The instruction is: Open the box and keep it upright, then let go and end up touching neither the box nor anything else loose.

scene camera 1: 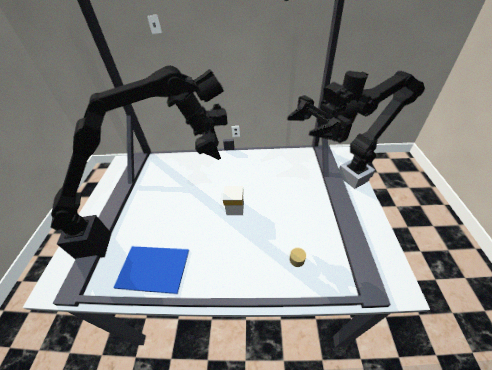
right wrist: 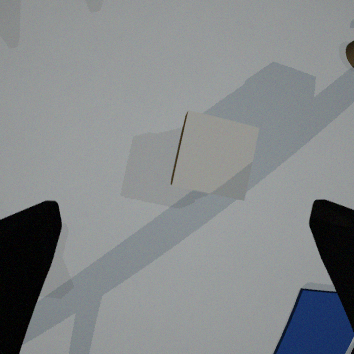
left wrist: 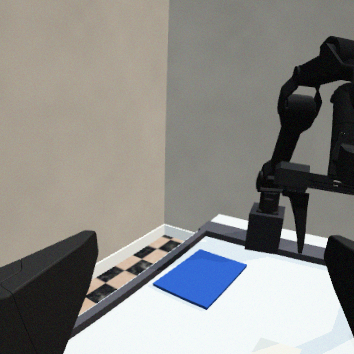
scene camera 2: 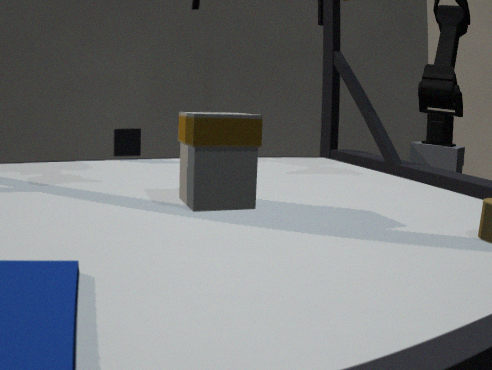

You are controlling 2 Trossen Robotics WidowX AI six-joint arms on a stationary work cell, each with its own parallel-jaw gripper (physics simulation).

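Frame: origin at the left arm's base, x ahead, y left, z up, level; metres.
Where they show: left gripper, fingertip midpoint: (scene camera 1: 298,125) (left wrist: 216,247); right gripper, fingertip midpoint: (scene camera 1: 218,150) (right wrist: 188,214); left arm's base, link origin: (scene camera 1: 357,167) (scene camera 2: 439,144); right arm's base, link origin: (scene camera 1: 76,228) (left wrist: 267,209).
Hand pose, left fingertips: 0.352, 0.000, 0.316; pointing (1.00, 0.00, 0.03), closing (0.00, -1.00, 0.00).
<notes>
Things, the pixels of their top centre, and the offset from my left fingertips, as dx, dy, dz.
- box, top centre: (right wrist: 216,155) (scene camera 2: 218,113) (scene camera 1: 233,192) +0.163, -0.122, -0.280
- blue square mat, top centre: (right wrist: 315,349) (left wrist: 202,273) (scene camera 1: 152,267) +0.512, -0.042, -0.366
- small yellow-brown cylinder, top centre: (scene camera 1: 298,254) +0.092, +0.172, -0.339
The box (scene camera 1: 234,201) (scene camera 2: 225,177) (right wrist: 215,155) stands upright near the middle of the white table. Its body is grey. Its lid (scene camera 2: 226,131), with a yellow-brown band and a pale top, sits on it, closed. Part of the pale top shows at the bottom edge of the left wrist view. My right gripper (scene camera 1: 215,153) (right wrist: 188,214) is open and empty, pointing down, well above the table behind the box in scene camera 1; the box top shows between and beyond its fingers in the right wrist view. My left gripper (scene camera 1: 300,126) (left wrist: 216,247) is open and empty, high at the back right.
A blue square mat (scene camera 1: 152,270) (scene camera 2: 37,310) (left wrist: 200,278) (right wrist: 312,322) lies at the front left in scene camera 1. A small yellow-brown cylinder (scene camera 1: 298,257) (scene camera 2: 487,220) (right wrist: 351,54) stands at the front right. Dark frame beams (scene camera 1: 225,301) edge the table, with posts at the back corners.
</notes>
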